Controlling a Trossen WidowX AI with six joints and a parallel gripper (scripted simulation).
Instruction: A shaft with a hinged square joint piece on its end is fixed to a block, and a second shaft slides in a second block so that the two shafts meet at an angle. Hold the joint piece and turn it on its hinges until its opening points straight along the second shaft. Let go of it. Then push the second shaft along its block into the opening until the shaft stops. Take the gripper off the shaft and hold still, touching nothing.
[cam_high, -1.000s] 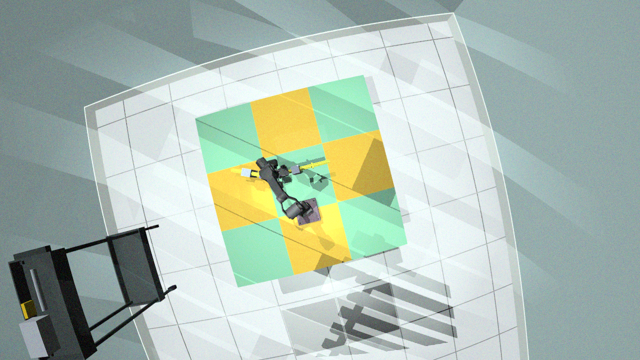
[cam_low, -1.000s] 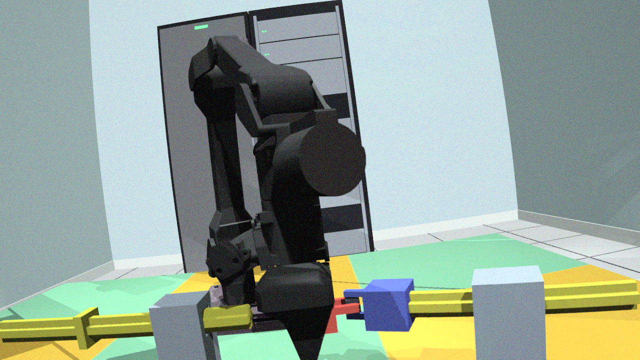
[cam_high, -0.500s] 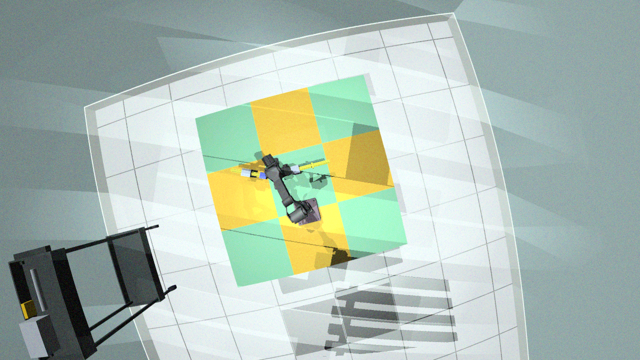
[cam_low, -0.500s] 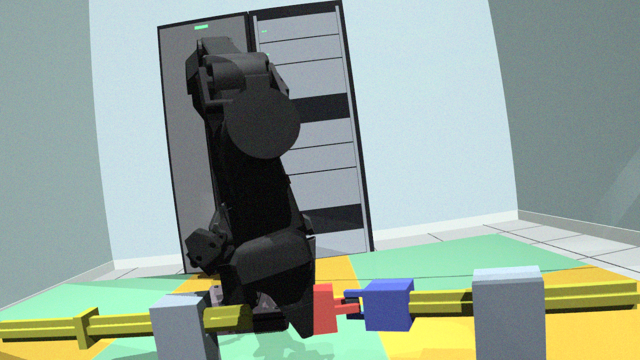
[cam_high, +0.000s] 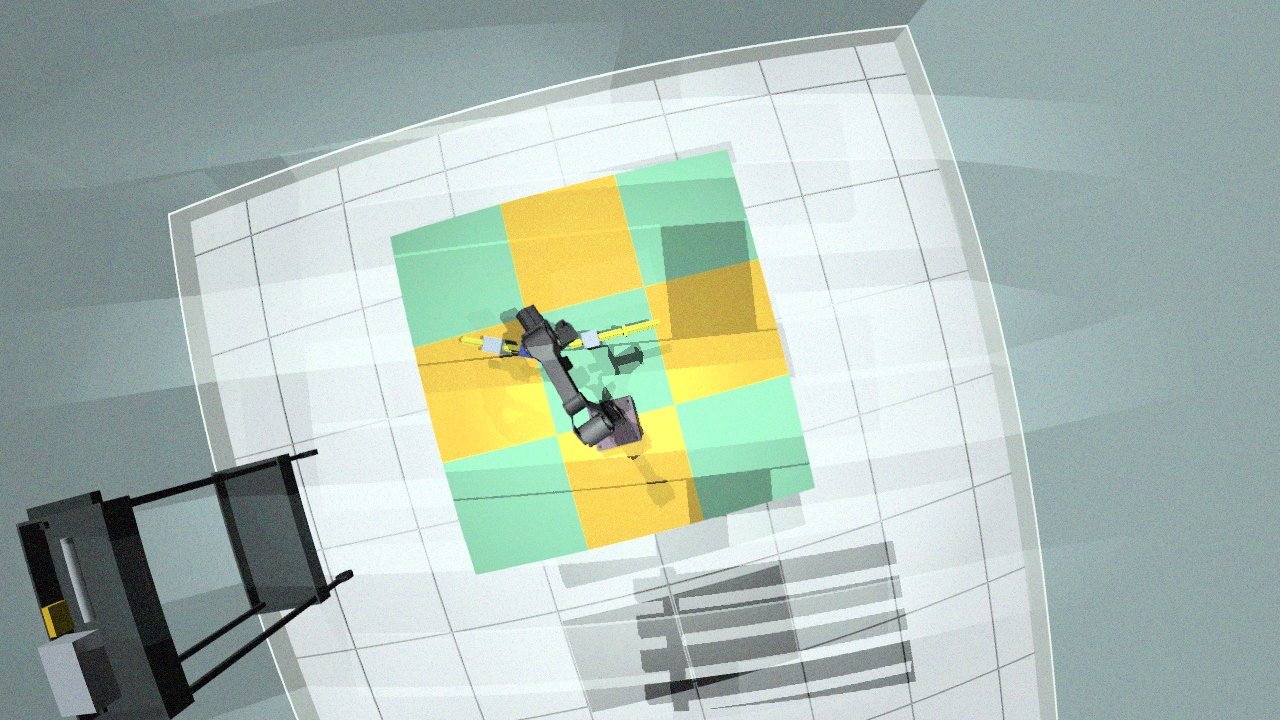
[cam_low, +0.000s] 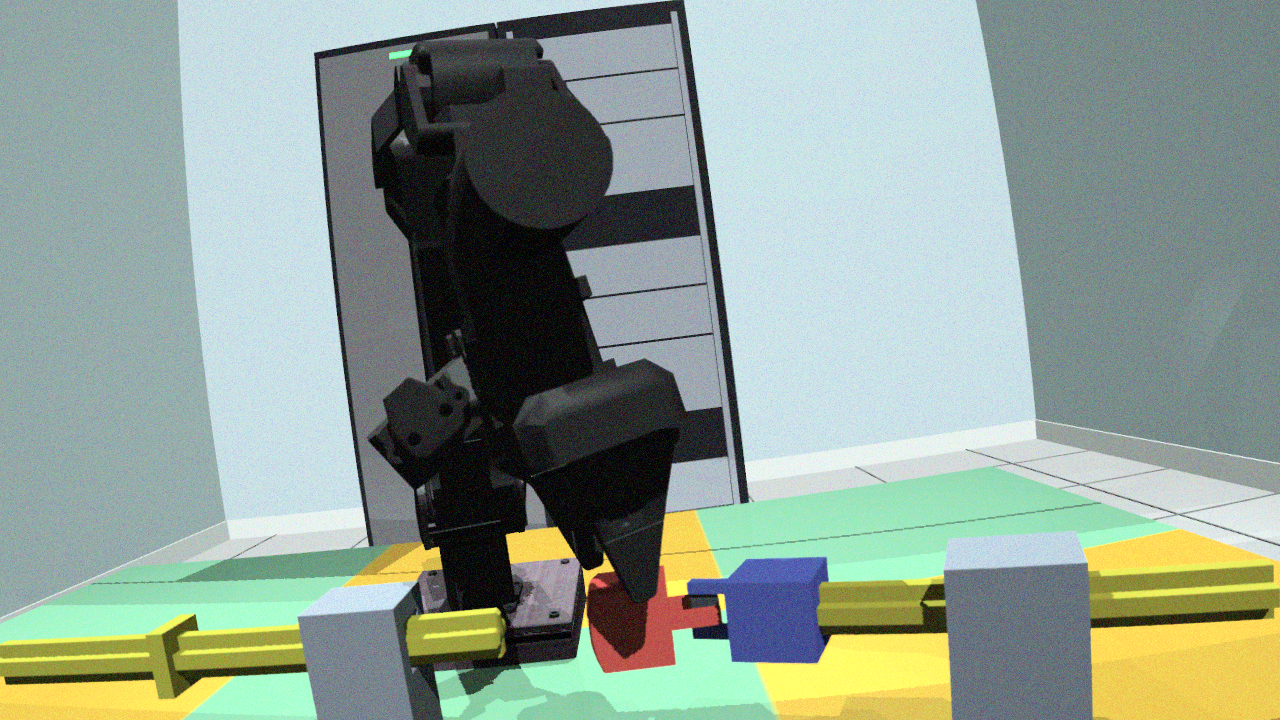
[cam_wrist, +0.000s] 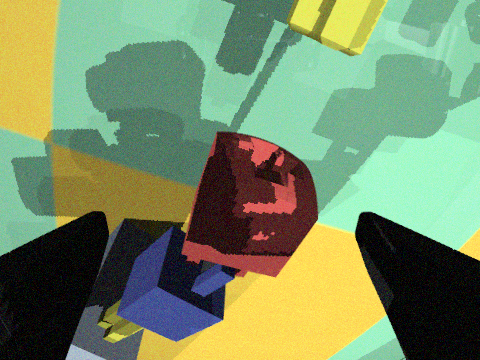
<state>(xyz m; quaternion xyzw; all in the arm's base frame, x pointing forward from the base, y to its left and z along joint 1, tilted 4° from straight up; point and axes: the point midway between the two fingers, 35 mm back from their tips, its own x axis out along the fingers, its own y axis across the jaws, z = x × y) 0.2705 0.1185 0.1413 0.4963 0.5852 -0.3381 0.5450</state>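
My gripper tip is 10 mm past the red square joint piece, 10 mm to the right of it and 20 mm above it.
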